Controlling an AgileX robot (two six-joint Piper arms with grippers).
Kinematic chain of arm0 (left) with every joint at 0, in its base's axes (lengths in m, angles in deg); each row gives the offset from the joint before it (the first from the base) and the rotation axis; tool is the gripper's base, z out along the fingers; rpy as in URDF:
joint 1: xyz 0 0 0.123 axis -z
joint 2: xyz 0 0 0 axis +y
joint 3: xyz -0.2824 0 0.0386 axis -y
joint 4: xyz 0.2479 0 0.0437 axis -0.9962 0 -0.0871
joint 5: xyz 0 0 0 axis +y
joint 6: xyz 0.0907 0 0.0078 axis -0.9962 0 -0.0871
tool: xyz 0 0 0 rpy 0 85 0
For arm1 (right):
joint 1: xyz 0 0 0.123 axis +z
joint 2: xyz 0 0 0 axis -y
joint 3: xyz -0.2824 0 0.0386 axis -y
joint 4: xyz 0.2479 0 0.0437 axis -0.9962 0 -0.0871
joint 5: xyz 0 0 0 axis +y
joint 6: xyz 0.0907 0 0.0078 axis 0.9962 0 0.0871
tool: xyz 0 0 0 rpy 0 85 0
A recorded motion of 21 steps. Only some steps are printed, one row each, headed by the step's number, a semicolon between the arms.
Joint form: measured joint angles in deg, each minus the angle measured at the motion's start. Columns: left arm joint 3, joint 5, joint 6, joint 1, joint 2, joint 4; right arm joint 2, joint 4, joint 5, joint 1, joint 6, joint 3.
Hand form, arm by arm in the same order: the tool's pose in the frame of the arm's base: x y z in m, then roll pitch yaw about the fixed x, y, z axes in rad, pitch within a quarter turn. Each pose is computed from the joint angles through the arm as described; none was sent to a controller.
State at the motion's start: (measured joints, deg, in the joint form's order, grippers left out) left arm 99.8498 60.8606 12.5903 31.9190 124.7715 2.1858; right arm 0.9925 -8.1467 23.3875 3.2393 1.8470 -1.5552
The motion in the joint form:
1: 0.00 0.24 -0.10 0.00 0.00 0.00; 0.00 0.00 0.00 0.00 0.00 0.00
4: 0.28 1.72 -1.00 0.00 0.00 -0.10; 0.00 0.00 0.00 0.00 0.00 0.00
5: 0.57 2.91 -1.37 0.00 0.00 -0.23; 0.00 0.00 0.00 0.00 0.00 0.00
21: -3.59 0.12 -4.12 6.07 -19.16 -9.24; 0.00 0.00 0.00 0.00 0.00 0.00
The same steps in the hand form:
1: 0.3804 -0.2406 0.1782 -3.0721 0.1448 2.8234; 0.0509 0.0080 0.1686 2.6508 1.1986 2.7367
4: 0.3791 -0.2396 0.1792 -3.0804 0.1257 2.8052; 0.0509 0.0080 0.1686 2.6508 1.1986 2.7367
5: 0.3783 -0.2389 0.1802 -3.0864 0.1112 2.7967; 0.0509 0.0080 0.1686 2.6508 1.1986 2.7367
21: 0.3235 -0.2402 0.3052 3.0750 0.4414 2.5752; 0.0509 0.0080 0.1686 2.6508 1.1986 2.7367

